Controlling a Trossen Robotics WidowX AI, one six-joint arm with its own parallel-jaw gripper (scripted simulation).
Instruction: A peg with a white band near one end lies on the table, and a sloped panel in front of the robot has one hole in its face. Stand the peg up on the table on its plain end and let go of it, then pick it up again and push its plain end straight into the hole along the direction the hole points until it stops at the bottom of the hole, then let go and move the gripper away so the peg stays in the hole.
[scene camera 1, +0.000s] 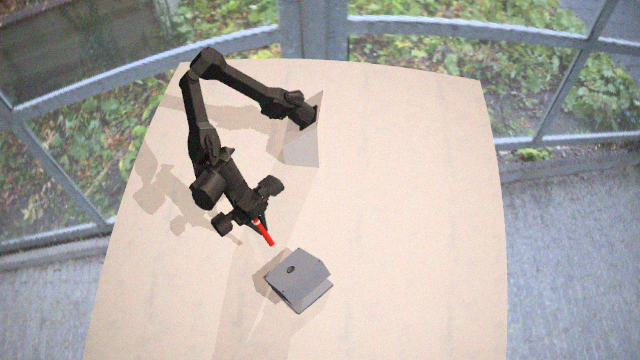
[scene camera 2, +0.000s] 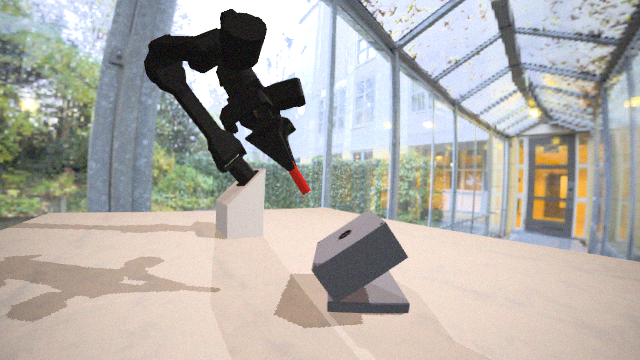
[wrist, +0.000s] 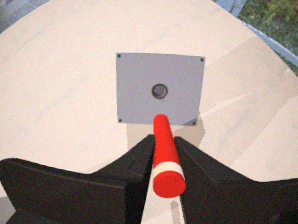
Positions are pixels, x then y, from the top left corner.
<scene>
my gripper: holds a red peg (wrist: 168, 181)
</scene>
